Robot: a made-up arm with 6 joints.
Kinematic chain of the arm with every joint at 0, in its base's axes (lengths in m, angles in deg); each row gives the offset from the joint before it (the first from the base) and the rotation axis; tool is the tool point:
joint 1: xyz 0 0 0.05 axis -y
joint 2: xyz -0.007 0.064 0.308 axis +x
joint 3: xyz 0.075 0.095 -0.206 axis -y
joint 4: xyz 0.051 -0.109 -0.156 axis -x
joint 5: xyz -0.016 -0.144 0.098 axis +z
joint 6: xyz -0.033 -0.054 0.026 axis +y
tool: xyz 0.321 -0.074 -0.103
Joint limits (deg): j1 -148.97..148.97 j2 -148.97..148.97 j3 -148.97..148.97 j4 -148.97..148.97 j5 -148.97..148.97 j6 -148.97..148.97
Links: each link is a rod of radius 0.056 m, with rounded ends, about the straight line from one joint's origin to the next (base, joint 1, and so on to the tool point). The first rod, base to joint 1, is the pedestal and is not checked.
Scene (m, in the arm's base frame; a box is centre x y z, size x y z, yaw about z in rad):
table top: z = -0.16
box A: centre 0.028 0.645 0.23 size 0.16 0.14 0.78 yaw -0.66
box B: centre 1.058 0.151 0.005 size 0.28 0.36 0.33 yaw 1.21
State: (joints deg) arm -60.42 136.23 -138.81 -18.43 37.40 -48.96
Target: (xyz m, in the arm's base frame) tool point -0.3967 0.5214 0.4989
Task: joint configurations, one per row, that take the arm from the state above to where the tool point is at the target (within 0.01 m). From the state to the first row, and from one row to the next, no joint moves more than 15 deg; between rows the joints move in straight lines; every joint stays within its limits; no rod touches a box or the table.
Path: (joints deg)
1: -49.69 140.48 -131.62 -17.13 39.95 -42.58
2: -38.96 144.72 -124.42 -15.82 42.50 -36.19
3: -28.23 148.97 -117.23 -14.52 45.06 -29.81
4: -15.28 148.97 -119.53 -18.20 38.93 -30.49
5: -2.33 148.97 -121.84 -21.88 32.81 -31.17
6: 10.63 148.97 -124.14 -25.56 26.69 -31.84
7: 23.58 148.97 -126.45 -29.24 20.57 -32.52

